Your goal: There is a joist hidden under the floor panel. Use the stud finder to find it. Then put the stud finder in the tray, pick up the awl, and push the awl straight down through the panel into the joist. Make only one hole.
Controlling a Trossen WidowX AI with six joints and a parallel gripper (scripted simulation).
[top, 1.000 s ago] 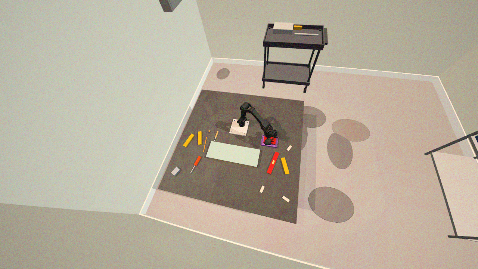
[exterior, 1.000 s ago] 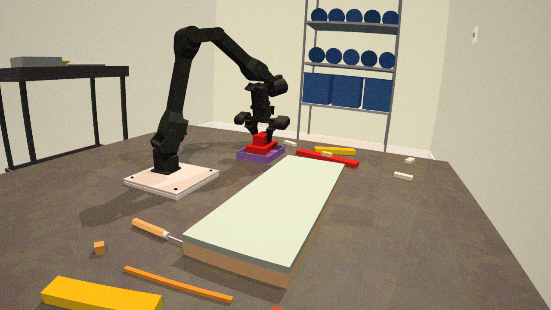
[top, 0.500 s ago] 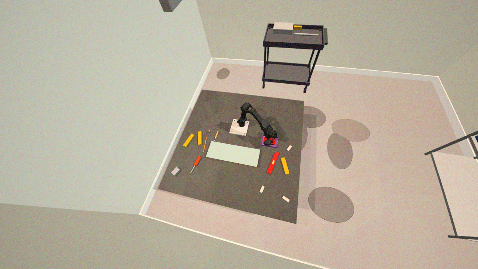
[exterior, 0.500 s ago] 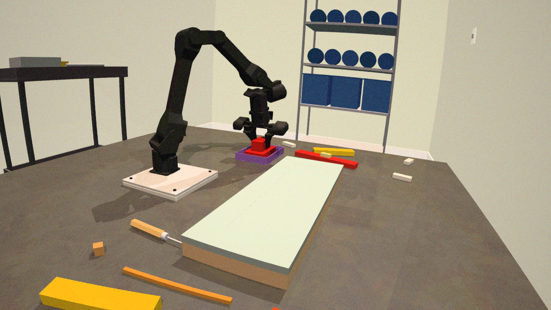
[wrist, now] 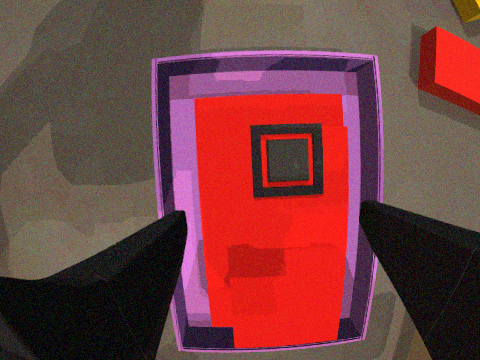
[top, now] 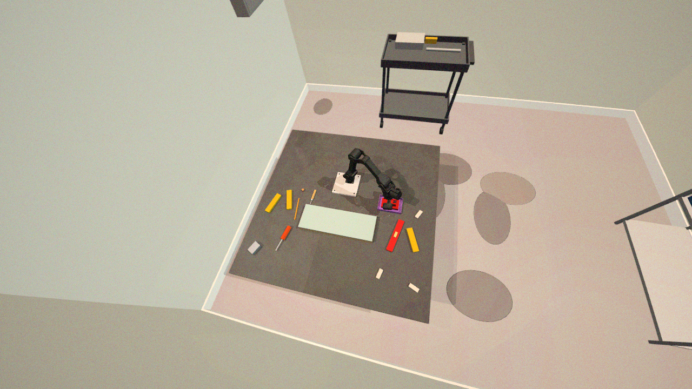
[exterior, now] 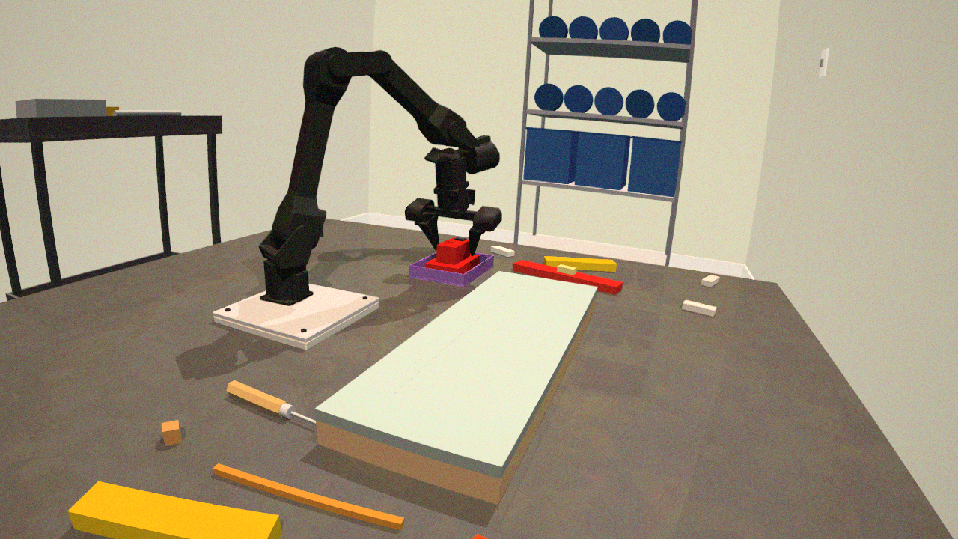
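Right now the square indicator light is 20 mm to the left of my gripper tip and 20 mm above it. The rest, counted from my gripper tip: purple tray (30 mm below, 10 mm to the right); then red stud finder (10 mm to the left, 10 mm above); then red bar (220 mm ahead, 50 mm to the left, 20 mm below).
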